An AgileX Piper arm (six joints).
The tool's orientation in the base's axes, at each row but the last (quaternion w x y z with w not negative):
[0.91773 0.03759 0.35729 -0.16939]
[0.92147 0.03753 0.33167 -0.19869]
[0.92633 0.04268 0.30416 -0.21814]
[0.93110 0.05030 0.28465 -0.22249]
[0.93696 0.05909 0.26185 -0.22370]
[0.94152 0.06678 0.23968 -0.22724]
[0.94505 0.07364 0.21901 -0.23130]
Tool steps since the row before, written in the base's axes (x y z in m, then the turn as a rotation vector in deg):
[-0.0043 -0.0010 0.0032 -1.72 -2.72 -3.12]
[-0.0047 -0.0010 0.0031 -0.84 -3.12 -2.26]
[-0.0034 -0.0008 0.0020 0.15 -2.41 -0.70]
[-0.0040 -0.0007 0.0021 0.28 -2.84 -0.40]
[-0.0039 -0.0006 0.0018 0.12 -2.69 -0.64]
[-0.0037 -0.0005 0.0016 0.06 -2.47 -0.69]
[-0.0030 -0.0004 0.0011 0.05 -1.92 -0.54]
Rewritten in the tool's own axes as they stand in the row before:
[-0.0048 -0.0026 -0.0002 1.68 -2.97 -2.90]
[-0.0049 -0.0030 -0.0002 1.89 -3.05 -1.63]
[-0.0033 -0.0023 -0.0001 1.43 -2.07 0.02]
[-0.0038 -0.0025 -0.0001 1.52 -2.41 0.43]
[-0.0037 -0.0023 -0.0001 1.47 -2.34 0.12]
[-0.0035 -0.0021 0.0000 1.36 -2.18 0.00]
[-0.0027 -0.0017 -0.0001 1.06 -1.69 0.00]

